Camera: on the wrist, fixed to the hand. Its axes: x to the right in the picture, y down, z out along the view.
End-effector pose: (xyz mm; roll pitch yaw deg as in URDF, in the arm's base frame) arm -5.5 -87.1 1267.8 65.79 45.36 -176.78
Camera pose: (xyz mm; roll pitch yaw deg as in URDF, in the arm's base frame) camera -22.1 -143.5 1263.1 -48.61 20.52 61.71
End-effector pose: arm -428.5 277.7 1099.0 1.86 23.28 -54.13
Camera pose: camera -402.1 299.2 1050.8 -19.02 -27.14 -138.11
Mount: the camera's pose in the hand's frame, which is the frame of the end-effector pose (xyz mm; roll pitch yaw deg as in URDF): 17.2 32.5 -46.1 7.41 -28.97 -96.20
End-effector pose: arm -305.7 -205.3 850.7 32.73 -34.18 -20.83
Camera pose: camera -262.7 -165.7 842.8 38.28 6.03 -113.30
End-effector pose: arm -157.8 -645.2 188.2 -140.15 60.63 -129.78
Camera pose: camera -213.2 -626.6 180.4 -114.89 -9.98 -46.50
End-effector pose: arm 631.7 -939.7 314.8 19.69 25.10 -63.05
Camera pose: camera 673.6 -920.4 278.1 -20.16 -10.82 -154.01
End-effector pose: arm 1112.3 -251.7 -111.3 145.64 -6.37 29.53
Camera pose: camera 1122.1 -247.1 -53.3 -179.01 63.60 118.90
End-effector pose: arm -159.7 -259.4 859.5 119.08 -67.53 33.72
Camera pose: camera -206.9 -261.4 894.8 94.38 27.89 33.68
